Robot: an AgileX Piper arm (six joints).
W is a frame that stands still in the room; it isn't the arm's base.
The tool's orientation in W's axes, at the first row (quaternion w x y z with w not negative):
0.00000 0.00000 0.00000 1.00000
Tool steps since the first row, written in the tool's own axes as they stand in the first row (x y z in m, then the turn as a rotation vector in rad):
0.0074 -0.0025 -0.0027 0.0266 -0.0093 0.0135
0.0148 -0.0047 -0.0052 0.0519 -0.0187 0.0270
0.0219 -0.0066 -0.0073 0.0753 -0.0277 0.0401
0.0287 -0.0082 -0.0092 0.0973 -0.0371 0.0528
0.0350 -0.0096 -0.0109 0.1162 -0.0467 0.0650
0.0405 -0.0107 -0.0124 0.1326 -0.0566 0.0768
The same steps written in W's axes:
-0.0074 0.0025 -0.0027 -0.0266 0.0093 0.0135
-0.0148 0.0047 -0.0052 -0.0519 0.0187 0.0270
-0.0219 0.0066 -0.0073 -0.0753 0.0277 0.0401
-0.0287 0.0082 -0.0092 -0.0973 0.0371 0.0528
-0.0350 0.0096 -0.0109 -0.1162 0.0467 0.0650
-0.0405 0.0107 -0.0124 -0.1326 0.0566 0.0768

